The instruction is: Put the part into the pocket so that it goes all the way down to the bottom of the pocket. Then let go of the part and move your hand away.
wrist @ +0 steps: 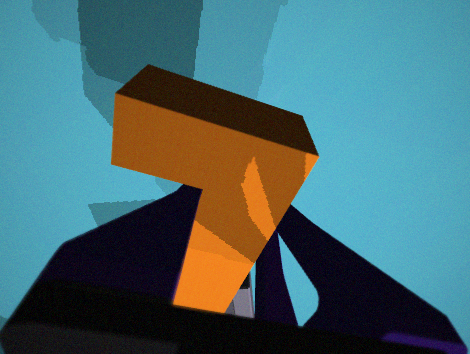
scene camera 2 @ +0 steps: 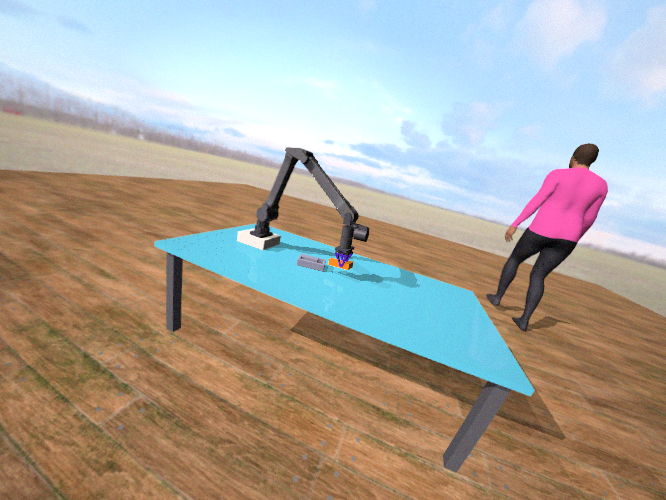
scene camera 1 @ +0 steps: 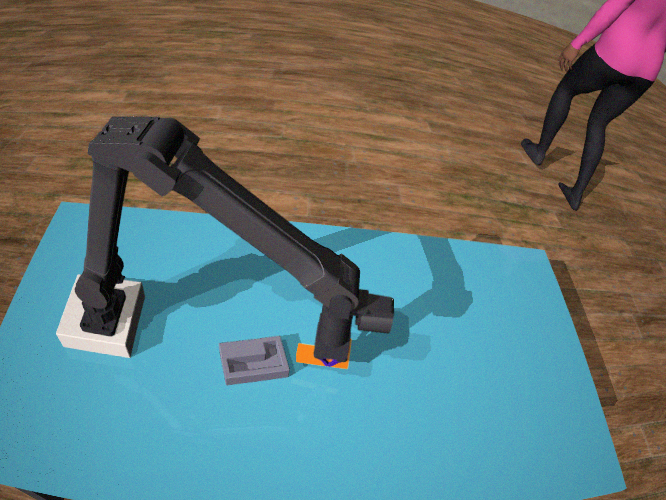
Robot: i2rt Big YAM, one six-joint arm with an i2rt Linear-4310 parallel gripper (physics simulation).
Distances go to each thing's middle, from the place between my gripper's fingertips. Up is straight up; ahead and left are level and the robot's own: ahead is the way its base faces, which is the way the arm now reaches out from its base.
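With the orange L-shaped block (wrist: 250, 159) as my reference, my hand is 1 cm below it, 1 cm to the right of it and 1 cm past it. As for the grey pocket block (scene camera 1: 245, 361), that one is 3 cm below my hand and 16 cm behind it.
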